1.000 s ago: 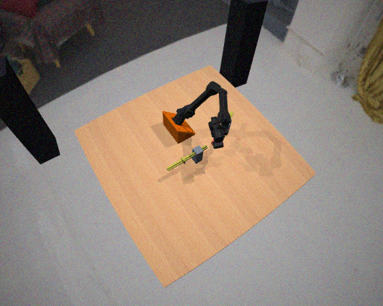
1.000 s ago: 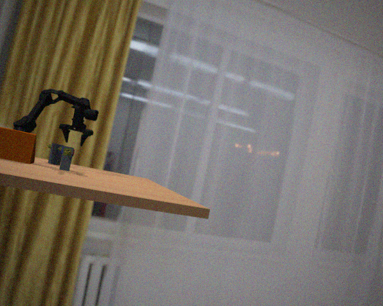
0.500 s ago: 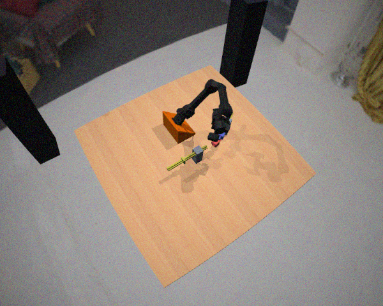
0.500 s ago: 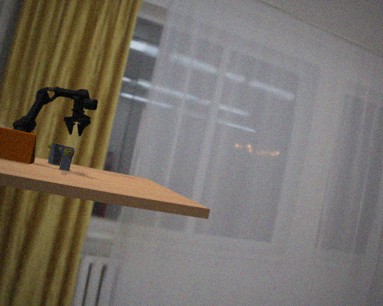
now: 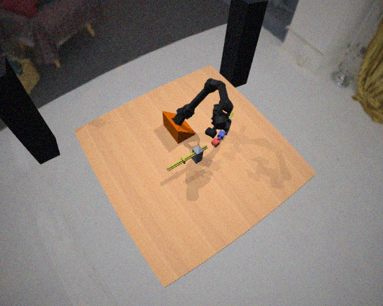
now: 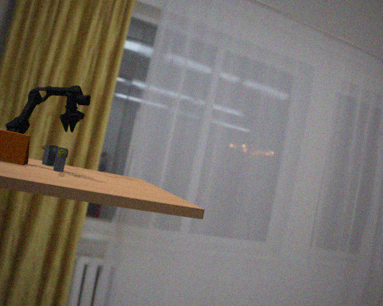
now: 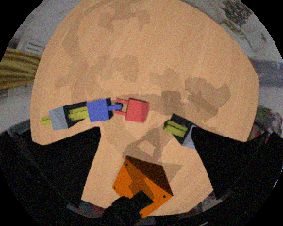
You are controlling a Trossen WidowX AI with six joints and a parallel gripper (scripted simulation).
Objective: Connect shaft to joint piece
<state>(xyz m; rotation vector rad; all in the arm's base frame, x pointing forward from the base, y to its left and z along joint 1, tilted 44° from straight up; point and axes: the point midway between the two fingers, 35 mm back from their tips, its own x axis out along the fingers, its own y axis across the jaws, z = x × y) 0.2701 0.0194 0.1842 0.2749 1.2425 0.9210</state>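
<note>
Now: gripper tip 12 cm above the red square joint piece and 1 cm to the right of it.
</note>
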